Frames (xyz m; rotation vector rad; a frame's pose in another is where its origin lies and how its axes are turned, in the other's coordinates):
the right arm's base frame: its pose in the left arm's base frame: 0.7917 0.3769 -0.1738 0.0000 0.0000 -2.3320
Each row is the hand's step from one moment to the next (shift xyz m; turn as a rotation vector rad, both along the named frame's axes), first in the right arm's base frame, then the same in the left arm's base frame.
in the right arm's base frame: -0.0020 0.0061 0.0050 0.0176 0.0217 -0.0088
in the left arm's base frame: 0.0058 -0.0028 0.0050 0.0036 -0.0277 -0.0088
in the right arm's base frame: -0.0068 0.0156 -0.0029 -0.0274 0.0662 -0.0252
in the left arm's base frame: 0.0160 -0.0058 -0.0029 0.0668 -0.0258 -0.0252
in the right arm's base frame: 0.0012 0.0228 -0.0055 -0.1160 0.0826 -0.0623
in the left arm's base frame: 0.0157 -0.0166 -0.0055 0.1398 0.0270 -0.0623
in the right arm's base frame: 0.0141 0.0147 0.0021 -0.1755 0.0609 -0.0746
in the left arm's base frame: 0.0009 -0.0203 0.0021 0.1652 0.0851 -0.0746
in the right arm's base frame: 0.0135 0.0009 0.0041 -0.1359 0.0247 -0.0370
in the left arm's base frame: -0.0087 -0.0104 0.0041 0.1116 0.0814 -0.0370
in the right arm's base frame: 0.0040 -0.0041 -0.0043 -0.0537 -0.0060 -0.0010
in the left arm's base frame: -0.0057 -0.0001 -0.0043 0.0327 0.0430 -0.0010
